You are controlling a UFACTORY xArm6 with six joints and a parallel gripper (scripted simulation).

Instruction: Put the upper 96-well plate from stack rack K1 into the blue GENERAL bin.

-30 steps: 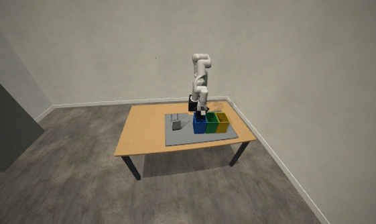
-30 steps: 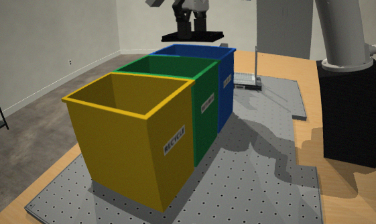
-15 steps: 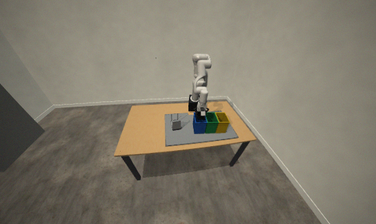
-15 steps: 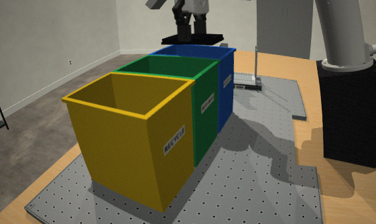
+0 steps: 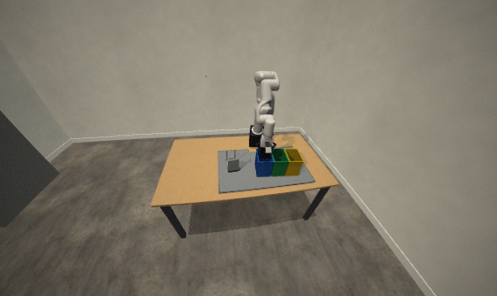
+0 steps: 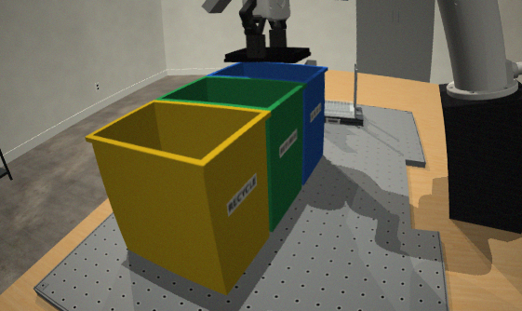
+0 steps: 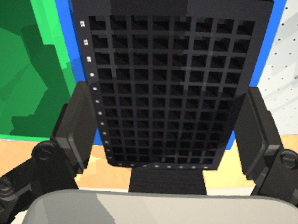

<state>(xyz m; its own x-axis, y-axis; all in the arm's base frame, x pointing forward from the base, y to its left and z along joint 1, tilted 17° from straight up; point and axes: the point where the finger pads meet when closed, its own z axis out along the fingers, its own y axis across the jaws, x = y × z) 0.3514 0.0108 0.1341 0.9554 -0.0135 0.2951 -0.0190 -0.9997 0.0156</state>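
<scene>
Right now my hand is 1 cm above the black 96-well plate. Round my hand: blue bin 13 cm below; green bin 13 cm to the left, 13 cm below; yellow recycle bin 26 cm to the left, 13 cm below.
</scene>
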